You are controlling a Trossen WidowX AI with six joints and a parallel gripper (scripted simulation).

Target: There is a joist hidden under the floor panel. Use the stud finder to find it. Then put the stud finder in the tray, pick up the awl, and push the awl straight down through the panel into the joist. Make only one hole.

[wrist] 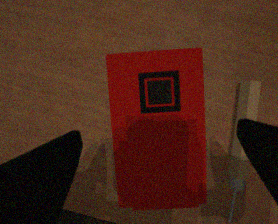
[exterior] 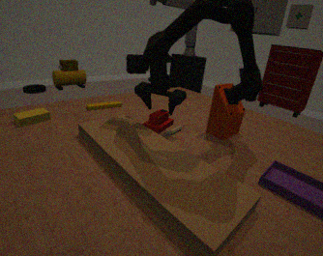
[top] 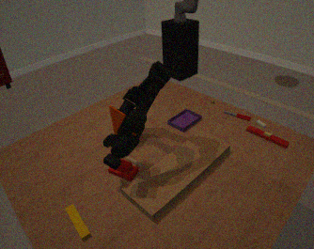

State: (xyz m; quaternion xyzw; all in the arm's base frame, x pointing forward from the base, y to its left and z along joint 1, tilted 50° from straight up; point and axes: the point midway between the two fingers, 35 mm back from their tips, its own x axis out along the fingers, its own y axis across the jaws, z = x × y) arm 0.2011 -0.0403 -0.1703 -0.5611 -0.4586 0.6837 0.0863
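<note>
The stud finder is 10 mm below my gripper tip and 10 mm behind it. Also, from my gripper tip: awl (80 mm to the left, 50 mm below, 20 mm ahead); then yellow bar (280 mm to the right, 120 mm ahead, 50 mm below); then purple tray (480 mm to the left, 90 mm behind, 40 mm below).
</note>
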